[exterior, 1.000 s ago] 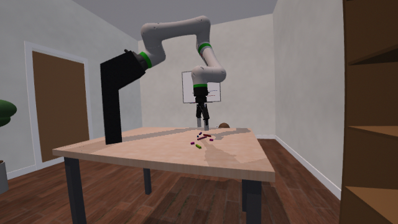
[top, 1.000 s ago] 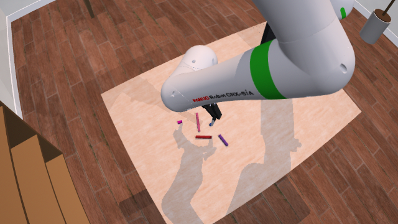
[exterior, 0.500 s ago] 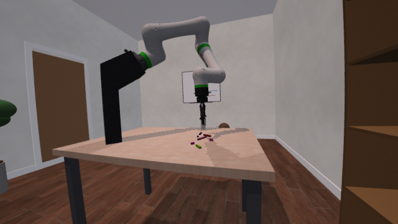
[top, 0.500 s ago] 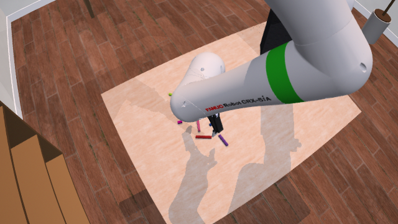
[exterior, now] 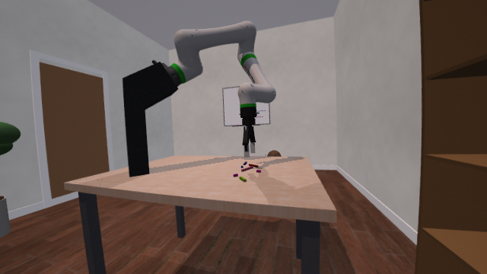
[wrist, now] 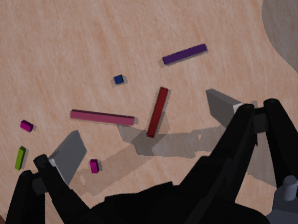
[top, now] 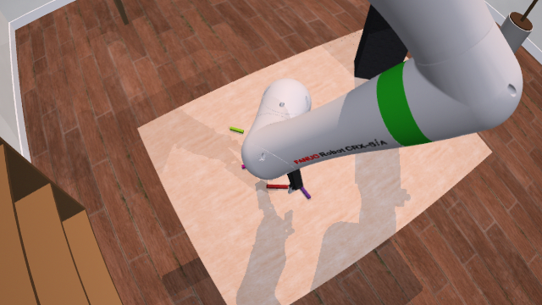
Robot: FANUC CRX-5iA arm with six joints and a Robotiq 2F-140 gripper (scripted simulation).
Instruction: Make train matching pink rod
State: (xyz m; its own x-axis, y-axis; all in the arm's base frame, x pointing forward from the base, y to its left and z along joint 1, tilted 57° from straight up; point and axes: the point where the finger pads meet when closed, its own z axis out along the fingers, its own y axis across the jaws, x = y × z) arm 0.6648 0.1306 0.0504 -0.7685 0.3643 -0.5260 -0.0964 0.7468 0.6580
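Now: the blue rod 4 cm behind my hand, 2 cm to the right of it and 7 cm below it. The rest, counted from my hand: red rod (1 cm ahead, 2 cm to the left, 7 cm below); then purple rod (6 cm behind, 7 cm to the left, 7 cm below); then pink rod (6 cm to the right, 7 cm below).
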